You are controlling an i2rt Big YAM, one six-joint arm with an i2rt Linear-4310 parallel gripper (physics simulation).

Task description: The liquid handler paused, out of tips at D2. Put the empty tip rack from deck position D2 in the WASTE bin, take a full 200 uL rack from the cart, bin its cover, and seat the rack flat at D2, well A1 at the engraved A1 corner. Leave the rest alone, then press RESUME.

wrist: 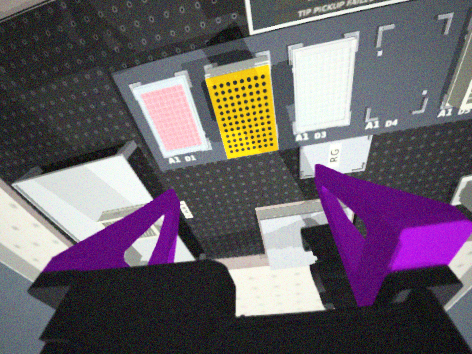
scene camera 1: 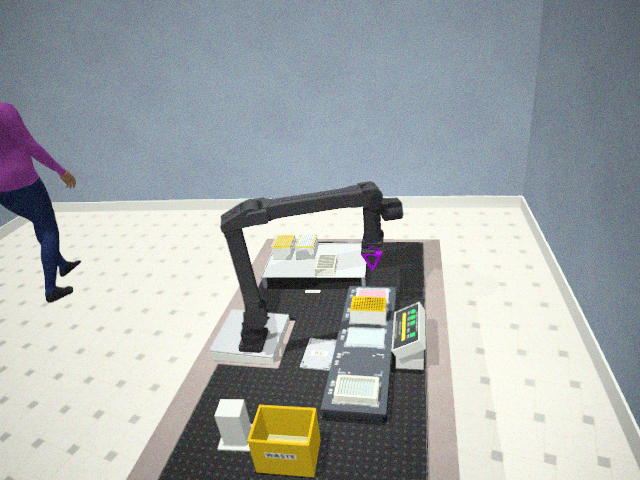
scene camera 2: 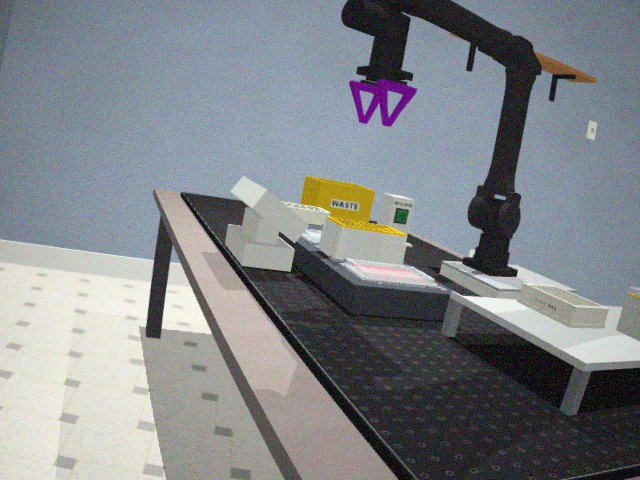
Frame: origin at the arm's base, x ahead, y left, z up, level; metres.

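Seen in the pictures: gripper, fingertip midpoint: [wrist: 242, 184] [scene camera 1: 373, 262] [scene camera 2: 374, 124]; arm's base at its link origin: [wrist: 323, 234] [scene camera 1: 253, 340] [scene camera 2: 489, 270].
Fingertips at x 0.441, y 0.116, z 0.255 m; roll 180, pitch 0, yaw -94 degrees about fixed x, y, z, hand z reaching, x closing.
Observation:
Offsets run from my fingertips to a thing's top centre. "spot": to the spot under its first point.
The tip rack @[0.025 m back, 0.000 m left, 0.177 m down] [scene camera 1: 368, 311] [scene camera 2: 364, 241] [wrist: 244, 114], with a yellow top and dark holes, sits at D2 on the dark deck [scene camera 1: 361, 361] [scene camera 2: 395, 302] [wrist: 405, 75]. My gripper [scene camera 1: 372, 266] [scene camera 2: 375, 123] [wrist: 242, 184] is open and empty, high above the D1 end. On the white cart @[0.267 m back, 0.397 m left, 0.219 m down] [scene camera 1: 289, 268] [scene camera 2: 584, 359] [wrist: 75, 190] stand a yellow-topped rack @[0.428 m back, 0.468 m left, 0.154 m down] [scene camera 1: 283, 246] and a rack with a pale top @[0.320 m back, 0.465 m left, 0.154 m down] [scene camera 1: 306, 246]; their covers cannot be made out. The yellow WASTE bin @[0.235 m back, 0.561 m right, 0.150 m down] [scene camera 1: 284, 459] [scene camera 2: 338, 188] has something pale inside. The green RESUME button @[spot: 0.391 m back, 0.472 m right, 0.202 m down] [scene camera 2: 400, 215] faces scene camera 2.
A pink plate @[0.015 m back, 0.124 m left, 0.223 m down] [scene camera 1: 372, 293] [scene camera 2: 390, 272] [wrist: 171, 118] is at D1, a pale plate @[0.034 m back, 0.123 m right, 0.223 m down] [scene camera 1: 364, 337] [wrist: 324, 85] at D3, and a cream rack @[0.053 m back, 0.371 m right, 0.206 m down] [scene camera 1: 356, 390] at D5. A low cream rack @[0.215 m back, 0.328 m left, 0.193 m down] [scene camera 1: 325, 264] [scene camera 2: 562, 305] stands on the cart. The tilted screen @[spot: 0.111 m ahead, 0.157 m right, 0.163 m down] [scene camera 1: 408, 328] stands beside the deck.

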